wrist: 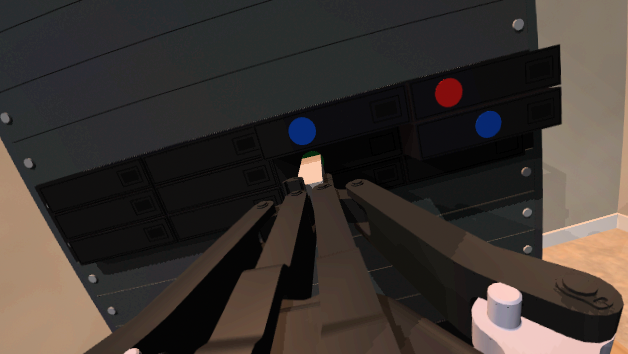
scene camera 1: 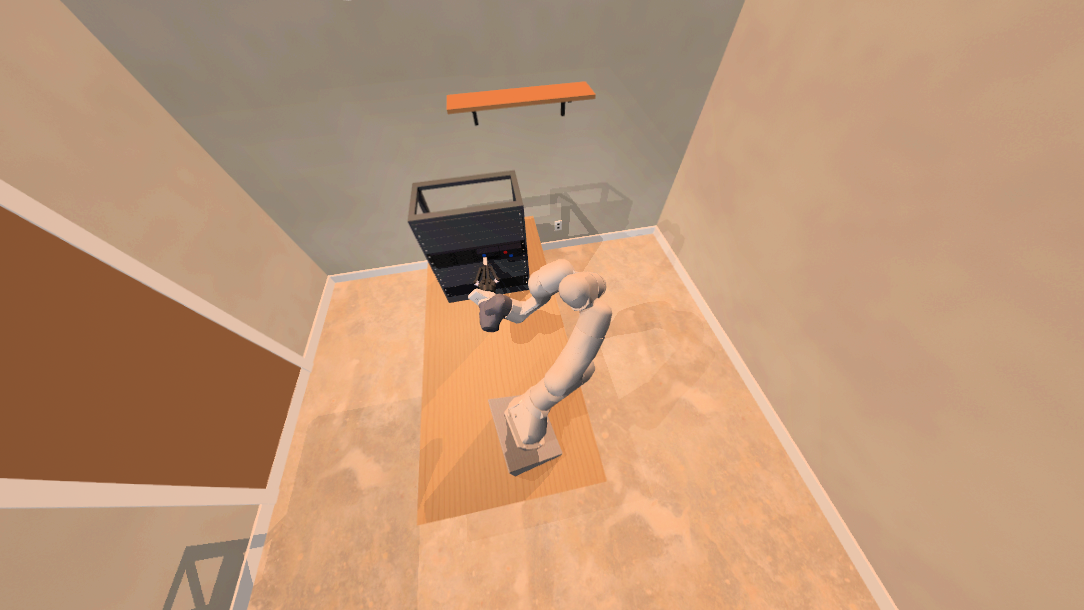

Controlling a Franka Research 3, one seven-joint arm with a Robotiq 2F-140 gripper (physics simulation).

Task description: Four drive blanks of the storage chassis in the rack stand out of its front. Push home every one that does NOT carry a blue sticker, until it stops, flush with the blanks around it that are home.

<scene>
rack: wrist; scene camera 1
same spot on rack: (scene camera 1: 454,242) = (wrist: 146,94)
</scene>
